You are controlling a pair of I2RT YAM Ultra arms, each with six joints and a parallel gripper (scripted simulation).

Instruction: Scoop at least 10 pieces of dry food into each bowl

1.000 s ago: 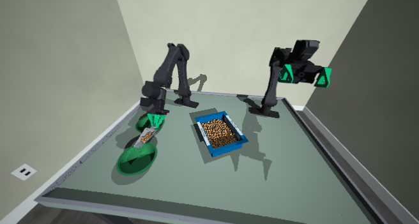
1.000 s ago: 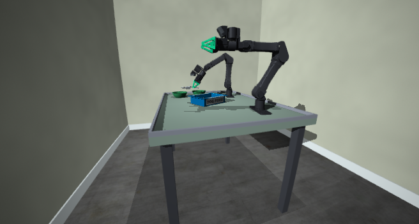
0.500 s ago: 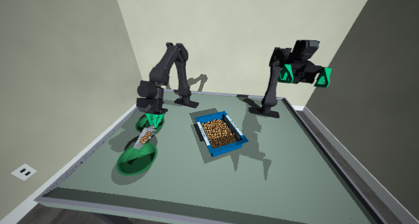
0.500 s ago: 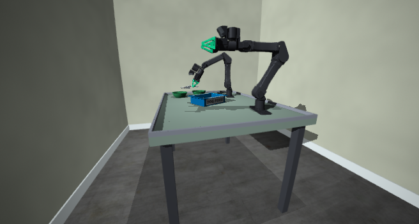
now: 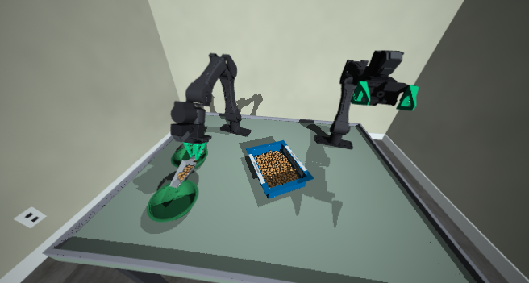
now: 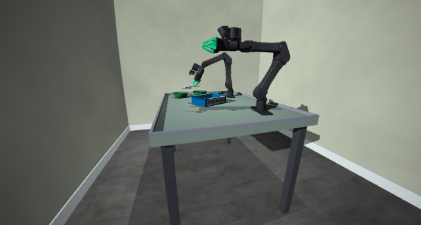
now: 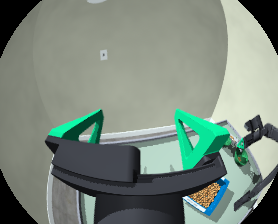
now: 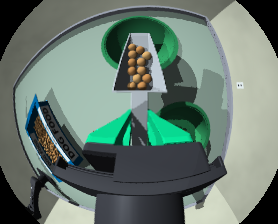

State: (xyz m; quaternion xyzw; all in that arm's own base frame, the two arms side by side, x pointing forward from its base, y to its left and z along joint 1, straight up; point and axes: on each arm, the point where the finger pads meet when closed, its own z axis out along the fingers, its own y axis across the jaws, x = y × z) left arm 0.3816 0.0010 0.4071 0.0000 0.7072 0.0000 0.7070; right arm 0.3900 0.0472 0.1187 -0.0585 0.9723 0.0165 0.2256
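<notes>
The grey scoop is 4 cm ahead of my right hand and 1 cm below it. Also, from my right hand: box: 33 cm to the left, 10 cm behind, 7 cm below.
</notes>
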